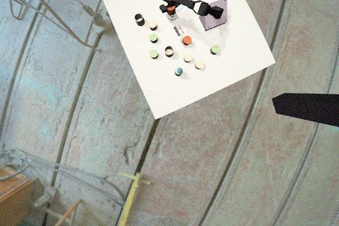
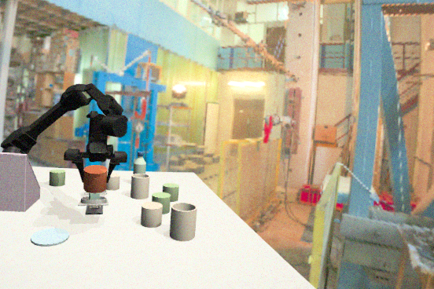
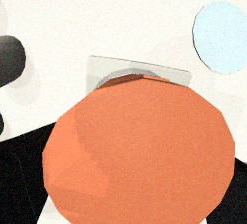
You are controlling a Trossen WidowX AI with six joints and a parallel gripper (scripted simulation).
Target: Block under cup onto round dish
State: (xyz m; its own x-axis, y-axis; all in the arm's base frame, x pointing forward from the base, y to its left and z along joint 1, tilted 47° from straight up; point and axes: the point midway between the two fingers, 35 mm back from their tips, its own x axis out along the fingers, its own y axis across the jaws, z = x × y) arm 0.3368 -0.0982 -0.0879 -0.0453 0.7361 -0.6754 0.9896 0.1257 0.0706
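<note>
Now: gripper tip 50 mm above the teal block and 20 mm to the right of it. The rest, counted from my gripper tip: orange cup: 20 mm to the right, 10 mm above; then pale blue round dish: 140 mm below, 100 mm to the right, 100 mm behind; then blue-topped cylinder: 500 mm to the left, 130 mm ahead, 30 mm below.
</note>
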